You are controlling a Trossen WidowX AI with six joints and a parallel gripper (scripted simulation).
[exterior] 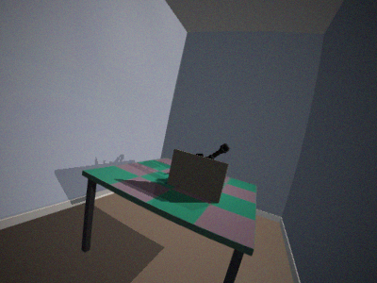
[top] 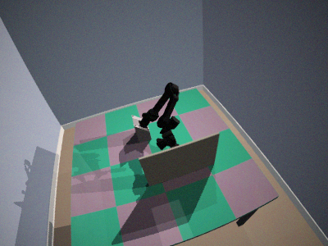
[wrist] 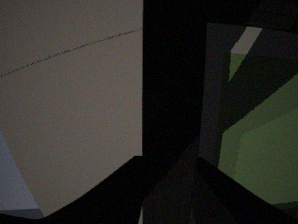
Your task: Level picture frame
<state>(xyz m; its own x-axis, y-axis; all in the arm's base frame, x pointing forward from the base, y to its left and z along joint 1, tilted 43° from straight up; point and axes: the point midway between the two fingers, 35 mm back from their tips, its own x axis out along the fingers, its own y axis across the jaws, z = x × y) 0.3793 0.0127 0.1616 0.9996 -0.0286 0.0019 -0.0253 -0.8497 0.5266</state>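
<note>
My gripper tip is 50 mm above the picture frame, 10 mm to the right of it and 10 mm short of it. Round my gripper tip: wall panel: 60 mm below, 20 mm to the left, 20 mm ahead.
</note>
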